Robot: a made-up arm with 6 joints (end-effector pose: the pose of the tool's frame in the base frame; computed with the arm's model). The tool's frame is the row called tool. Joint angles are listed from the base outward.
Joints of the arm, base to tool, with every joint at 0 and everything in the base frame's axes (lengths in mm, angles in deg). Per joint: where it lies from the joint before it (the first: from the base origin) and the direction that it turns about. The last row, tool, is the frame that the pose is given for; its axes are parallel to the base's.
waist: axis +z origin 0 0 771.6
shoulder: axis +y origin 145.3 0 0
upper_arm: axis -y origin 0 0 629.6
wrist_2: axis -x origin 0 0 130.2
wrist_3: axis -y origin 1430.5 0 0
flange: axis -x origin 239.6 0 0
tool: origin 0 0 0
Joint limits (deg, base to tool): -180..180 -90..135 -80.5..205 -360..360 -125..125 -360..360
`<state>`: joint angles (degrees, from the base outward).
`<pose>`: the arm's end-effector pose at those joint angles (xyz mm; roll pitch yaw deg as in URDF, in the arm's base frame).
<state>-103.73 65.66 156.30 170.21 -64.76 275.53</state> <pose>-120.8 -339.1 2559.8 84.59 -24.61 86.01</pose>
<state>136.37 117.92 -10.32 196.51 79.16 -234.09</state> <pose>253.6 -149.4 -623.1 -137.18 -25.79 -25.57</pose>
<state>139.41 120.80 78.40 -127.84 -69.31 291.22</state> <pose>-1622.9 1157.4 -374.8 -147.62 -10.69 -171.84</pose>
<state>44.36 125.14 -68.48 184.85 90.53 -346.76</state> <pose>-488.0 -505.6 851.0 -174.66 -75.06 25.22</pose>
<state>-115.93 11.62 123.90 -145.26 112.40 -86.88</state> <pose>-31.5 224.0 2647.2 -80.62 3.70 -147.80</pose>
